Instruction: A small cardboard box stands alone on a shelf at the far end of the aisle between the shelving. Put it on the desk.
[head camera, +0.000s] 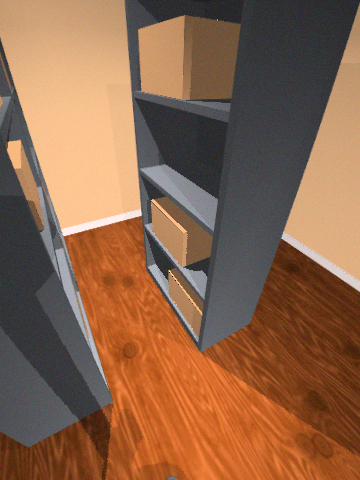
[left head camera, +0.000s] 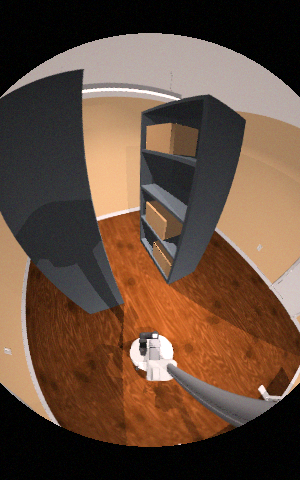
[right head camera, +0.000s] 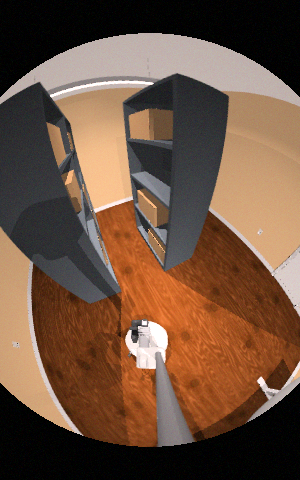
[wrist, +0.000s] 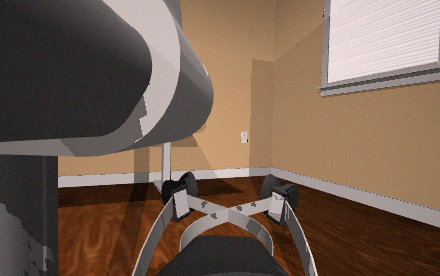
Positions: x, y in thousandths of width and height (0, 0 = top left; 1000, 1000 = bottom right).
In view: my gripper (wrist: 522, 683), a big box (head camera: 524, 122), a big box (head camera: 521, 505), a big box (head camera: 529, 636) and a window with blinds (wrist: 819, 190).
